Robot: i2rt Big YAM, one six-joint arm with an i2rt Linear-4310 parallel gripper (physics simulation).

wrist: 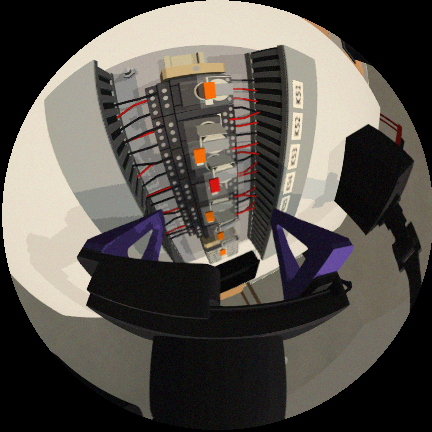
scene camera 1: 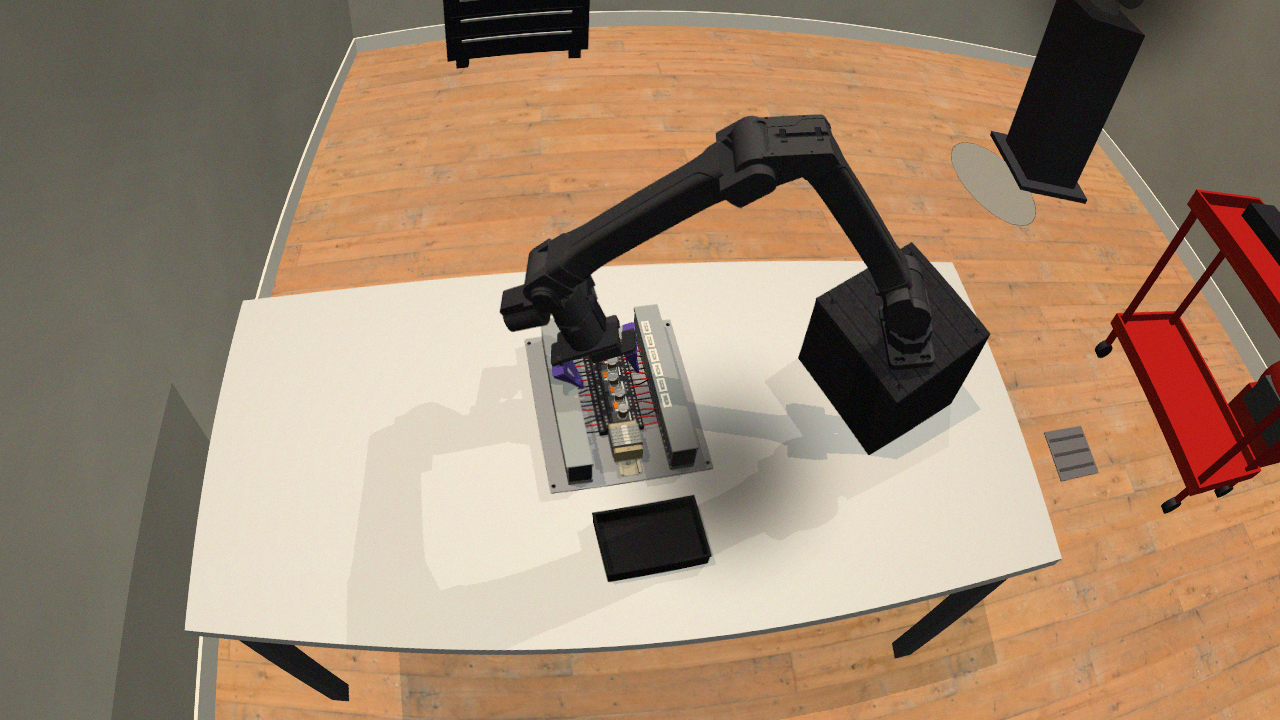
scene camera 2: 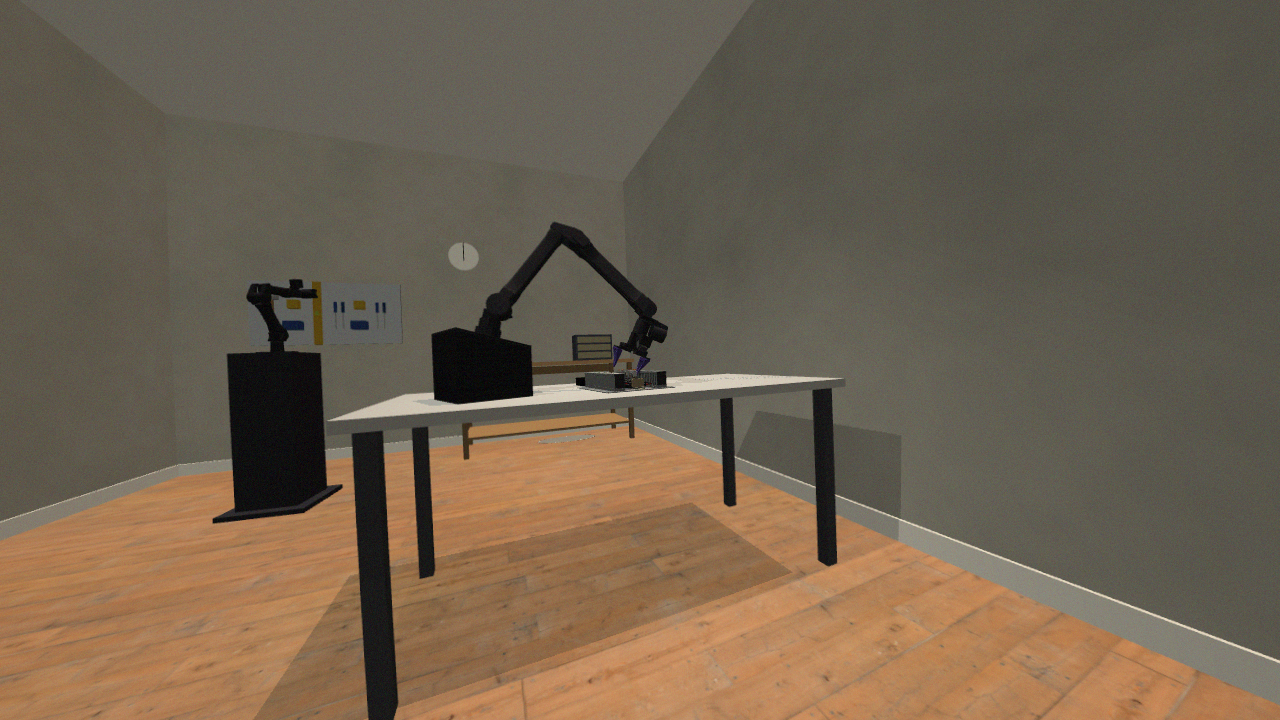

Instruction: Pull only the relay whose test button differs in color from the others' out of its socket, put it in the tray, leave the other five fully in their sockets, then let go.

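My gripper in sight, in the wrist view too. Relay panel and black tray visible.
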